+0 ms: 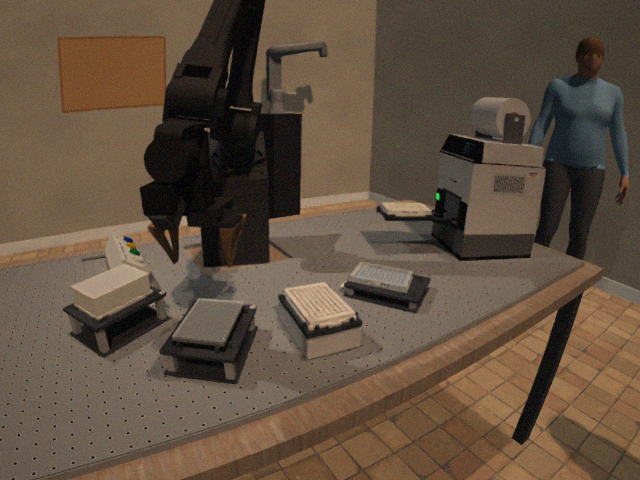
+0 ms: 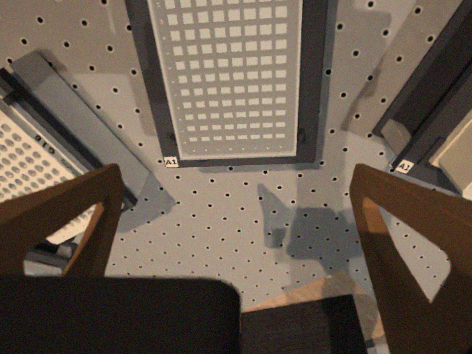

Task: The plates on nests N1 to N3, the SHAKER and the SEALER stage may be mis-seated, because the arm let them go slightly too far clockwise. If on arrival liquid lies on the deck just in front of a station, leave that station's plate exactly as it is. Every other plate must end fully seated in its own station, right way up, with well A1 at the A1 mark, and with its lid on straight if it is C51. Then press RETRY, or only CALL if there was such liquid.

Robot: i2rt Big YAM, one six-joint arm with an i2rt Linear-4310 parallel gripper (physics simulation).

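Frame: origin at the arm's base, x ahead, y left, z up, level; millimetres.
Seen in the pictures: gripper, fingertip midpoint: (image 1: 202, 264) (image 2: 236, 176); arm's base, origin of the base link: (image 1: 237, 158).
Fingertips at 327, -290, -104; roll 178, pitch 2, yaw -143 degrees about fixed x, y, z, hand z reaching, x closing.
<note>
Offsets run from my fingertips to a thing's top centre, as dx, dy, dz. "spot": to the spot under its first point.
My gripper (image 1: 201, 262) (image 2: 236, 176) is open and empty above the deck, behind the middle nest. A grey plate @[+13, -4, -91] (image 1: 209, 320) (image 2: 232, 90) lies on this dark nest @[+13, -4, -97] (image 1: 206, 355) (image 2: 311, 100), its edges about parallel to the nest's; full seating cannot be told. A tall cream plate @[-166, -114, -55] (image 1: 111, 289) (image 2: 457, 160) is on the left nest @[-165, -114, -92] (image 1: 111, 320). A cream plate @[+91, +167, -87] (image 1: 320, 304) (image 2: 20, 165) tops the white shaker @[spot: +157, +138, -128] (image 1: 333, 341). A bluish plate @[+73, +385, -108] (image 1: 382, 276) lies toward the left end of the right nest @[spot: +162, +409, -126] (image 1: 421, 289). Another plate @[-47, +653, -30] (image 1: 405, 208) is on the sealer's extended stage @[-23, +685, -40] (image 1: 408, 217).
The button box @[-393, -16, -72] (image 1: 121, 253) with blue, yellow and green buttons stands behind the left nest. The white sealer @[+116, +858, +300] (image 1: 488, 206) with a film roll stands at the back right. Dark patches on the deck under the gripper look like shadows. A person (image 1: 586, 124) stands beyond the sealer.
</note>
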